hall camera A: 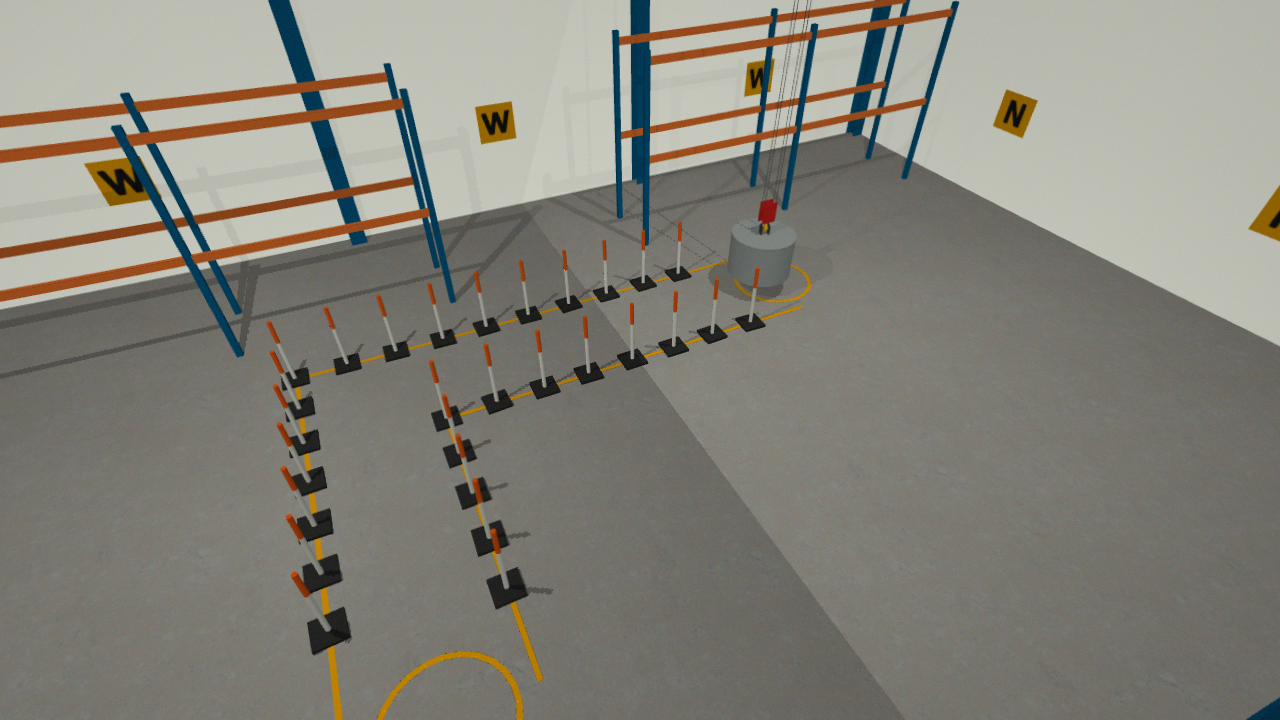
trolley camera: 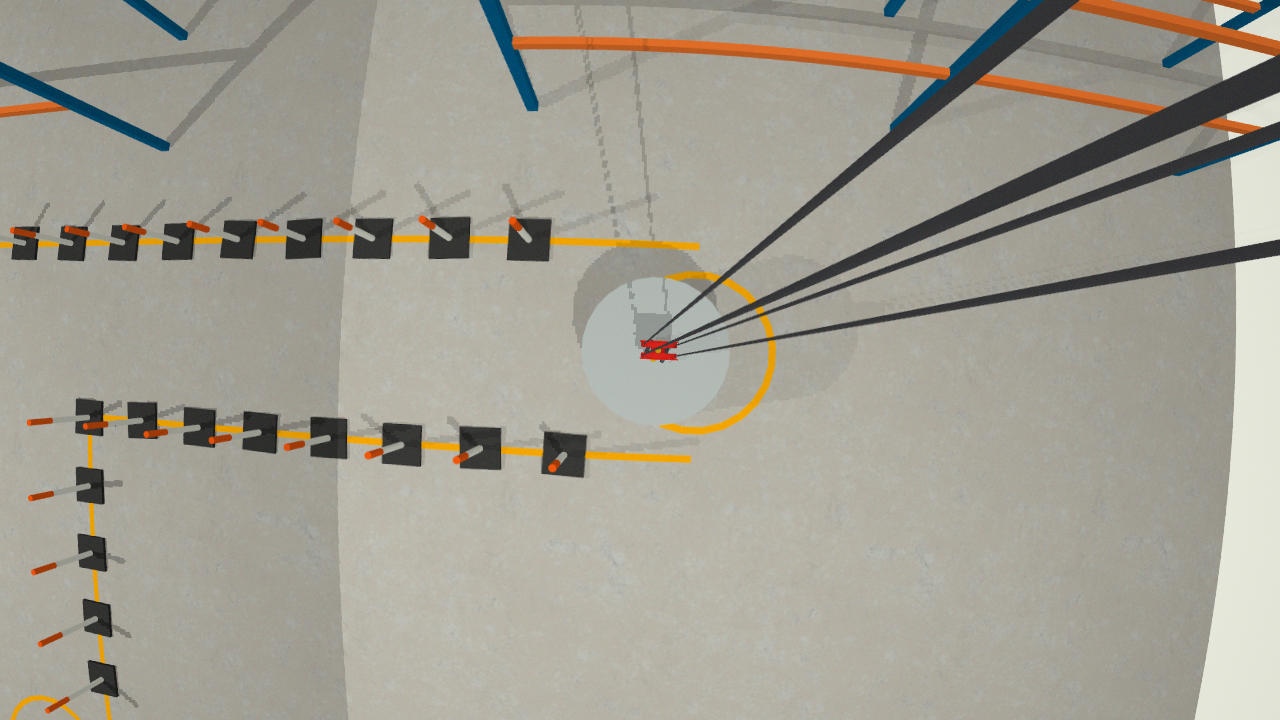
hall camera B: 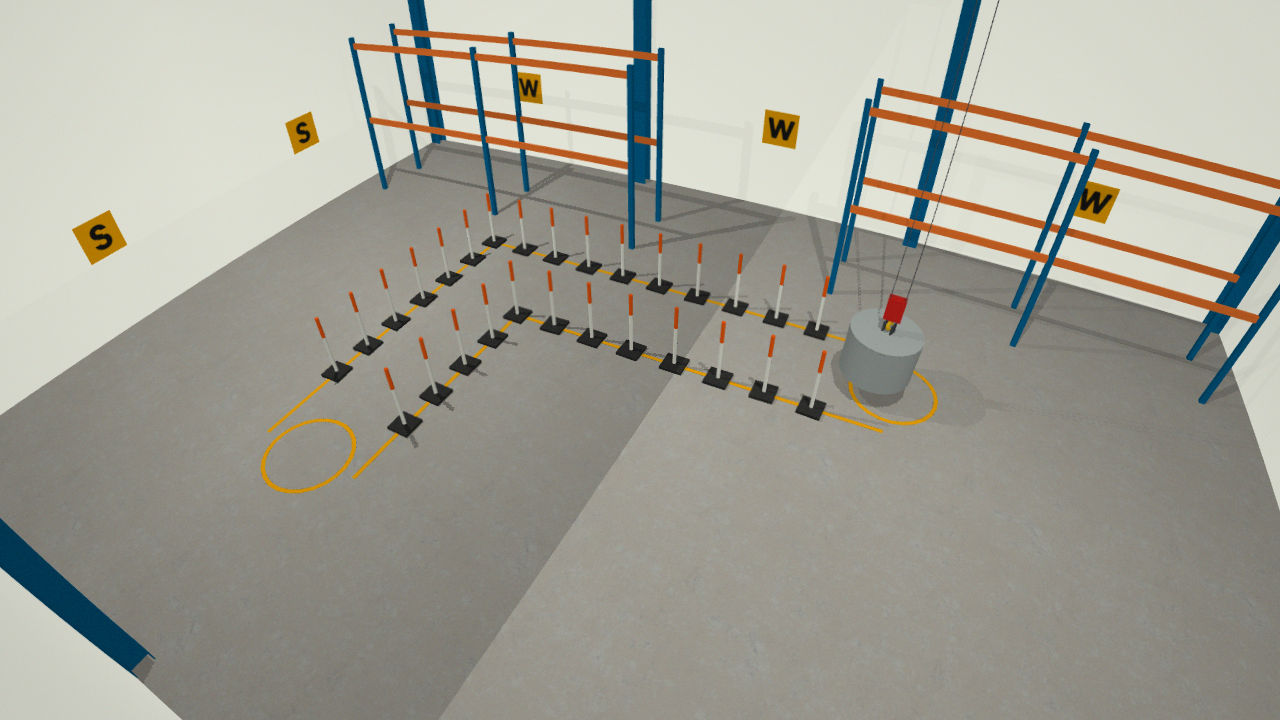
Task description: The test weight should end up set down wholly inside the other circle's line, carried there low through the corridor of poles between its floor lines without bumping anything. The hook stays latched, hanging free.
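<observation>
The grey round test weight (hall camera A: 760,259) (hall camera B: 881,358) (trolley camera: 617,380) hangs upright and low over the floor, shifted toward the corridor's mouth, partly over the near circle (hall camera A: 810,284) (hall camera B: 936,400) (trolley camera: 772,351). My hook (hall camera A: 764,228) (hall camera B: 888,326) (trolley camera: 658,350), under its red block, is shut on the weight's top fitting; the latch is too small to make out. In the trolley camera the weight is between the floor lines' ends, just right of the end poles (trolley camera: 529,239) (trolley camera: 563,454) and apart from them. The other circle (hall camera A: 462,654) (hall camera B: 355,443) (trolley camera: 37,697) lies at the corridor's far end.
Two rows of poles on black bases form an L-shaped corridor with one corner. The inner row turns at its corner pole base (hall camera A: 446,419) (hall camera B: 517,314) (trolley camera: 89,417). Blue and orange racks (hall camera A: 646,179) (hall camera B: 836,259) (trolley camera: 514,62) stand along the W wall, beyond the outer row.
</observation>
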